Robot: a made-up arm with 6 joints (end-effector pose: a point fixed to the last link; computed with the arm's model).
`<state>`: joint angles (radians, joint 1 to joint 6).
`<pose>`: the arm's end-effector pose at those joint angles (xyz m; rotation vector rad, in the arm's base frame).
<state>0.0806 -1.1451 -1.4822 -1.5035 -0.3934 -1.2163</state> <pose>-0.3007 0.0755 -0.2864 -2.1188 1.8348 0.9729</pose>
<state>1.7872 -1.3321 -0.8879 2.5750 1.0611 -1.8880</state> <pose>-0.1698 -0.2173 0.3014 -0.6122 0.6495 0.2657</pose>
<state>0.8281 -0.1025 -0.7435 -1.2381 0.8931 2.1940</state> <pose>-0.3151 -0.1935 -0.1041 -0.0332 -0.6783 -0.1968</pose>
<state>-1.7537 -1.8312 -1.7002 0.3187 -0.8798 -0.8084</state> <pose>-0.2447 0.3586 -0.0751 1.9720 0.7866 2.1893</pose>
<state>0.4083 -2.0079 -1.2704 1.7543 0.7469 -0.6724</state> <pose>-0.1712 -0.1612 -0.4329 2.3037 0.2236 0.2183</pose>
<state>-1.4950 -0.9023 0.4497 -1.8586 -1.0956 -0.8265</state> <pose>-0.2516 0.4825 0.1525 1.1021 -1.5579 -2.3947</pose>
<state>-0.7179 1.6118 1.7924 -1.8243 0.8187 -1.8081</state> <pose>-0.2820 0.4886 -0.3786 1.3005 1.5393 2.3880</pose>
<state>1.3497 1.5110 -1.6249 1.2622 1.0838 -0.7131</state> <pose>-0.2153 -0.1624 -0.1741 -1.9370 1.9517 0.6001</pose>
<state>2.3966 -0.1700 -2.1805 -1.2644 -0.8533 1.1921</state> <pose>-0.4461 0.0707 0.2830 -1.2403 2.6489 0.3393</pose>
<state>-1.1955 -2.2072 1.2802 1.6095 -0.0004 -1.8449</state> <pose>-0.2621 0.5542 -0.2885 -0.7393 2.8758 -0.4271</pose>
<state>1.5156 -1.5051 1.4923 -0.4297 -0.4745 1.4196</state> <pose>-0.0838 -0.3029 0.0063 -1.3569 -0.3052 -1.9488</pose>
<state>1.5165 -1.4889 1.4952 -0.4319 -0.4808 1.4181</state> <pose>-0.0833 -0.3025 0.0067 -1.3586 -0.3164 -1.9431</pose>
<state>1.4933 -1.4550 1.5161 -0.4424 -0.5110 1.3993</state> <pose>-0.0795 -0.3054 -0.0032 -1.3394 -0.2945 -1.9506</pose>
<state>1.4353 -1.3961 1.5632 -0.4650 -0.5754 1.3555</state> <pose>-0.0711 -0.3121 -0.0279 -1.2882 -0.2253 -1.9772</pose>
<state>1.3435 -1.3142 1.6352 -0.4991 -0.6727 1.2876</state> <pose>-0.0586 -0.3199 -0.0673 -1.2023 -0.1089 -2.0193</pose>
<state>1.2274 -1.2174 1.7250 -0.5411 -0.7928 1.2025</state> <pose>-0.0436 -0.3245 -0.1174 -1.0872 0.0437 -2.0669</pose>
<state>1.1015 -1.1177 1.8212 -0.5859 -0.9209 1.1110</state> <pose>-0.0283 -0.3228 -0.1717 -0.9553 0.2158 -2.1071</pose>
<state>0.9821 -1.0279 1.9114 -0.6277 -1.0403 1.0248</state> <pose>-0.0148 -0.3145 -0.2228 -0.8254 0.3862 -2.1318</pose>
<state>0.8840 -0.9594 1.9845 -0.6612 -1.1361 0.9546</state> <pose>-0.0048 -0.3029 -0.2642 -0.7172 0.5329 -2.1409</pose>
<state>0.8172 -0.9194 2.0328 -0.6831 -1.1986 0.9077</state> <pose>0.0011 -0.2927 -0.2926 -0.6448 0.6388 -2.1415</pose>
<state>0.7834 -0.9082 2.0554 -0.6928 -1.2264 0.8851</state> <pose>0.0030 -0.2871 -0.3079 -0.6112 0.6986 -2.1415</pose>
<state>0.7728 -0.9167 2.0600 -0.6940 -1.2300 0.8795</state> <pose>0.0021 -0.2858 -0.3142 -0.6048 0.7252 -2.1438</pose>
